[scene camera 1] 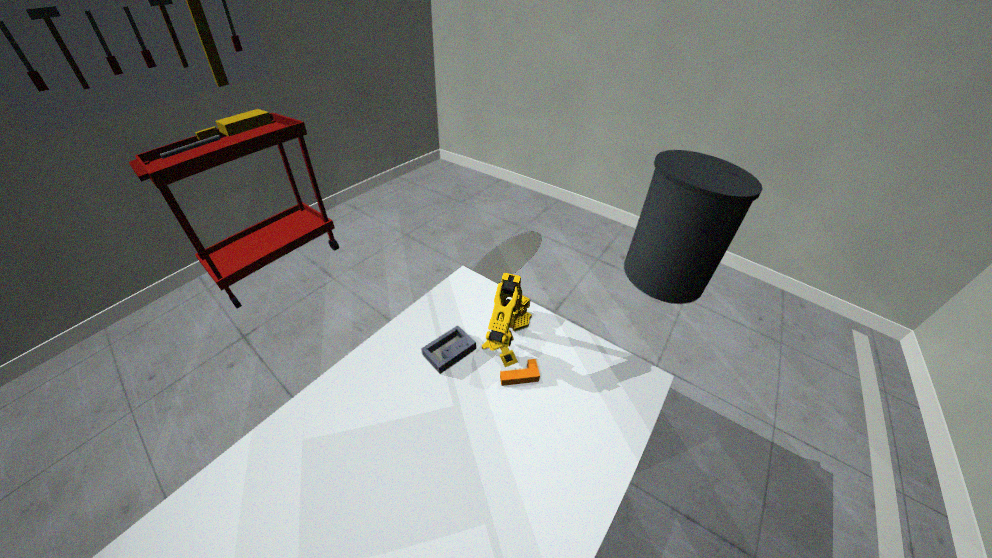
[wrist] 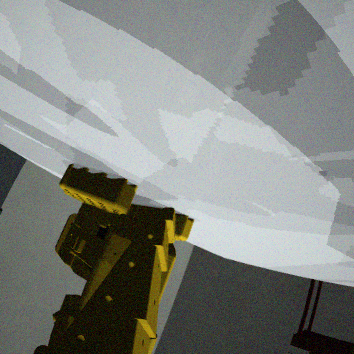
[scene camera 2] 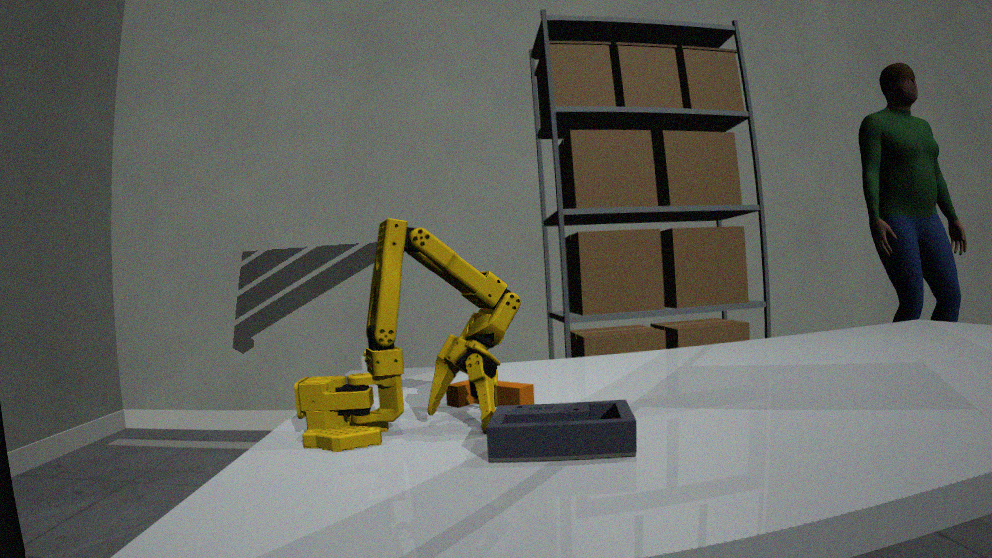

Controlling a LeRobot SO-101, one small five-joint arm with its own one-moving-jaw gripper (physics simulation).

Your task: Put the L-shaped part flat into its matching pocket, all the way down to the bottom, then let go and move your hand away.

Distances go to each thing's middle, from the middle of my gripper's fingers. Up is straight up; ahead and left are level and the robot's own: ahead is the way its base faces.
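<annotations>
There's the orange L-shaped part (scene camera 2: 508,393), and my hand is 4 cm above it, 12 cm to the right of it and 1 cm short of it. There's a dark grey pocket tray (scene camera 1: 445,351) too, and that tray is 3 cm below my hand, 10 cm to the right of it and 7 cm ahead of it.
</annotations>
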